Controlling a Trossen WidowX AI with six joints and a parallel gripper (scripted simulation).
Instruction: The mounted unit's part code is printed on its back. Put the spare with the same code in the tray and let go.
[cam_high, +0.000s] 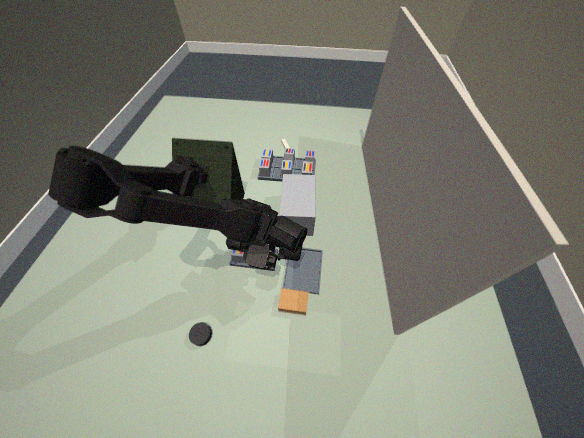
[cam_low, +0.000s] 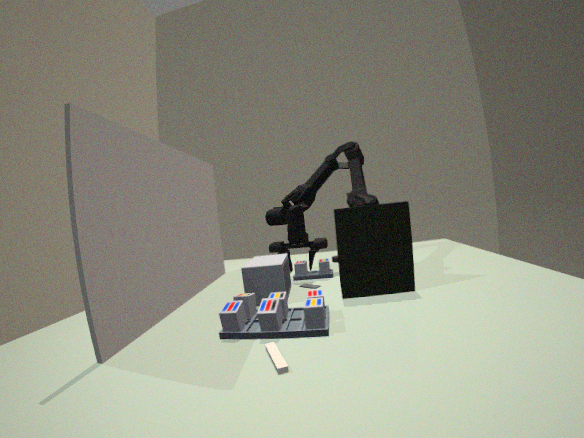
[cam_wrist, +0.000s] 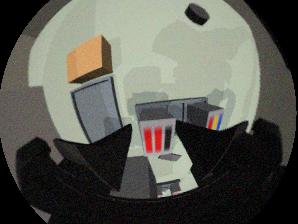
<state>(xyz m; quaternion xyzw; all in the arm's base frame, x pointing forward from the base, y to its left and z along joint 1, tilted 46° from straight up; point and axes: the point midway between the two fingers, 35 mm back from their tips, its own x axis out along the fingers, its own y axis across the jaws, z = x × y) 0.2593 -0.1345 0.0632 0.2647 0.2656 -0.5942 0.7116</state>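
My gripper tip is now 4 cm past the rack and 2 cm above it. Also, from my gripper tip: mounted unit 4 cm ahead, 19 cm to the left, 3 cm above; black disc 10 cm behind, 23 cm to the right, 1 cm below; grey tray 10 cm ahead, 2 cm below.
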